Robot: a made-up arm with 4 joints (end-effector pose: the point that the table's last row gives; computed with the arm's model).
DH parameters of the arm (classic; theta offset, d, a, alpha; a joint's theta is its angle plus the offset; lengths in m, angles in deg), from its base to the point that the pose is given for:
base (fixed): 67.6 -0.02 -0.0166 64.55
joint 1: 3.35 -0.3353 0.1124 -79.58
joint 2: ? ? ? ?
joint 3: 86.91 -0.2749 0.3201 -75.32
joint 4: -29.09 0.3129 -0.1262 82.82
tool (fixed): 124.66 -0.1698 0 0
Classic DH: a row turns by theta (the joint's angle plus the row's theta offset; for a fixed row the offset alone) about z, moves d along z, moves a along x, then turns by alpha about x.
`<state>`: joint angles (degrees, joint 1 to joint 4).
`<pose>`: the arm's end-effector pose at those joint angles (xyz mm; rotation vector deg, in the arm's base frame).
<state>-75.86 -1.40 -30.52 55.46</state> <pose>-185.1 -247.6 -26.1 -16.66 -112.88 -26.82</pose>
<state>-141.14 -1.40 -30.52 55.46</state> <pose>-208.6 -32.9 191.4 -78.38 -91.16 14.94</pose>
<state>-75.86 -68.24 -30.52 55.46</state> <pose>-561.2 -67.0 -46.6 49.52 169.41 25.31</pose>
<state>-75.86 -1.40 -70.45 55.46</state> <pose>-173.8 -219.8 -251.9 8.00 -124.42 -64.54</pose>
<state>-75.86 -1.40 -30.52 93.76</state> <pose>-261.8 -132.8 -26.4 -6.59 -134.62 11.61</pose>
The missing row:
joint 2: 21.72 0.1368 -0.1342 -74.86
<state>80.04 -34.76 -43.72 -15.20</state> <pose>56.0 455.5 -197.4 126.43 44.57 -76.95</pose>
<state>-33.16 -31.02 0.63 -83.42</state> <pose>-416.7 -372.6 -395.7 -12.96 12.55 -117.72</pose>
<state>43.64 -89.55 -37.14 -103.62</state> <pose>-100.2 459.1 -425.7 112.28 91.95 -69.36</pose>
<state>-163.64 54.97 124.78 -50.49</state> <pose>289.4 -471.6 -461.5 -127.83 53.09 111.83</pose>
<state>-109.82 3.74 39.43 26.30</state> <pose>108.3 -34.5 253.5 -93.88 -43.70 21.32</pose>
